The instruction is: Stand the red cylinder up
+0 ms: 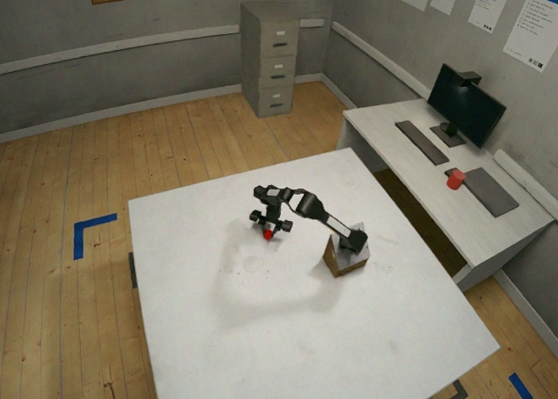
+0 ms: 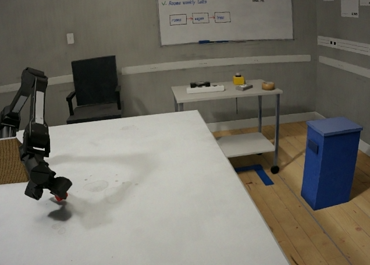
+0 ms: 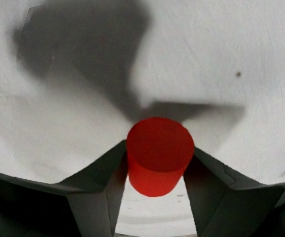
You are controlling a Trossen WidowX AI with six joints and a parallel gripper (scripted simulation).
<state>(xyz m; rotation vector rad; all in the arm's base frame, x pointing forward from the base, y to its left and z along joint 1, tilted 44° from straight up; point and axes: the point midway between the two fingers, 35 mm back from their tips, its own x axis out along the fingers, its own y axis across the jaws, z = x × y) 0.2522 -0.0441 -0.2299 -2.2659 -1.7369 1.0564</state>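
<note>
Right now my hand is 1 cm short of the red short cylinder, 1 cm to the right of it and 2 cm above it.
</note>
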